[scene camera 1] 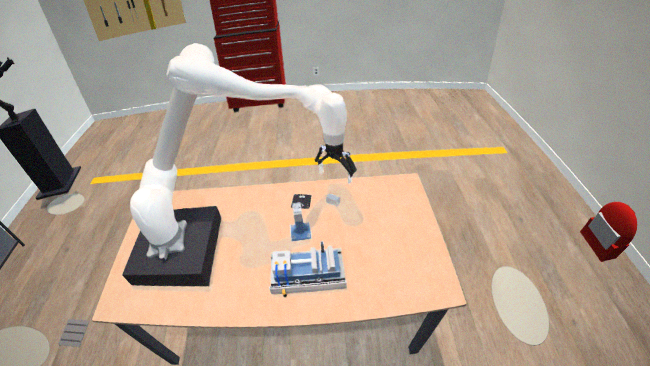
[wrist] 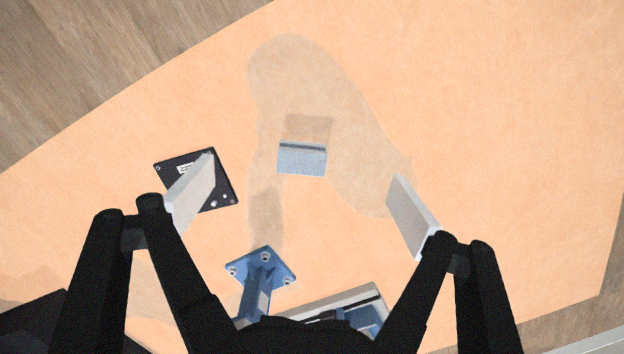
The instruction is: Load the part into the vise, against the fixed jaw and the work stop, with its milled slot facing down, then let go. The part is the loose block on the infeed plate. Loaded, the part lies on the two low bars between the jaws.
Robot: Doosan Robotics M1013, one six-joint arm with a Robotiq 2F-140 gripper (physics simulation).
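Places are measured from the arm's base along level axes (x right, y ahead, z up), in millimetres.
Pixels of known places: gripper, fingertip midpoint: [scene camera 1: 335, 177] [wrist: 304, 179]; arm's base, link origin: [scene camera 1: 167, 239].
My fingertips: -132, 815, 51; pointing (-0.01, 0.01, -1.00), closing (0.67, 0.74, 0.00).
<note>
For each thing: its top centre in the pictures, then the offset to it from my fingertips, as dx, dy, dz. Level surfaces: height alone.
- part, top centre: [wrist: 301, 164] [scene camera 1: 332, 197] +23, -20, -100
- black infeed plate, top centre: [wrist: 195, 185] [scene camera 1: 301, 200] -27, -169, -131
- vise, top centre: [scene camera 1: 305, 259] +377, -224, -40
- dark upright work stop, top centre: [scene camera 1: 322, 247] +338, -147, -43
- table, surface height: dz -139
The part [scene camera 1: 333, 199] [wrist: 302, 159], a small grey block, lies on the table, beside the black infeed plate [scene camera 1: 306, 204] [wrist: 227, 191] and apart from it. A dark groove runs along its far edge in the wrist view; whether this is the whole milled slot I cannot tell. My gripper [scene camera 1: 335, 174] [wrist: 304, 179] is wide open and empty, well above the part, with the part between its finger pads in the wrist view. The vise [scene camera 1: 298, 271] [wrist: 361, 316] stands near the table's front, with two upright light jaws and a dark upright work stop [scene camera 1: 323, 247]. No part shows between the jaws.
A blue post stand [scene camera 1: 300, 231] [wrist: 260, 280] with a grey head stands between the infeed plate and the vise. The arm's black base [scene camera 1: 200, 250] is at the table's left. The table [scene camera 1: 400, 240] [wrist: 500, 125] has its far edge near the part.
</note>
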